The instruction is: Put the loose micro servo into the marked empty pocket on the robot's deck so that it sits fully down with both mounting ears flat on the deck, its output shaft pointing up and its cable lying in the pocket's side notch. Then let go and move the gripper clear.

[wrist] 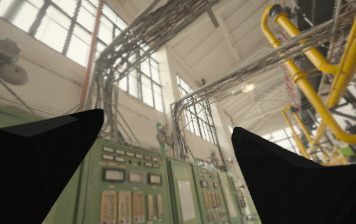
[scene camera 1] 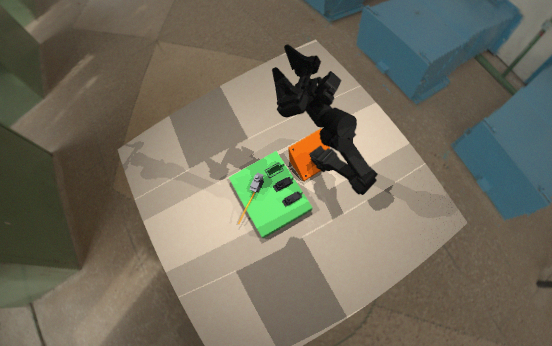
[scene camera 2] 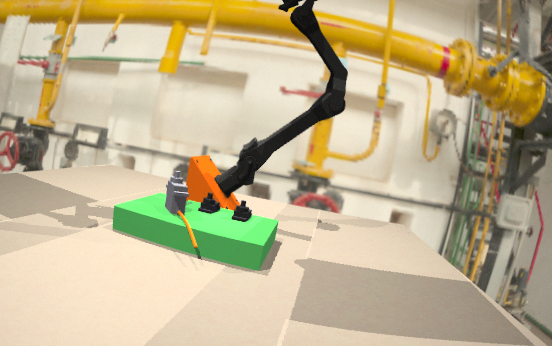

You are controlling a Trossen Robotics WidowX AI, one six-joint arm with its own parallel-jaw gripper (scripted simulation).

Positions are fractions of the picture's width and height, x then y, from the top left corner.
Labels:
My gripper shows in the wrist view (0.48, 0.56) and in scene camera 1 (0.51, 0.16); in scene camera 2 it is out of frame.

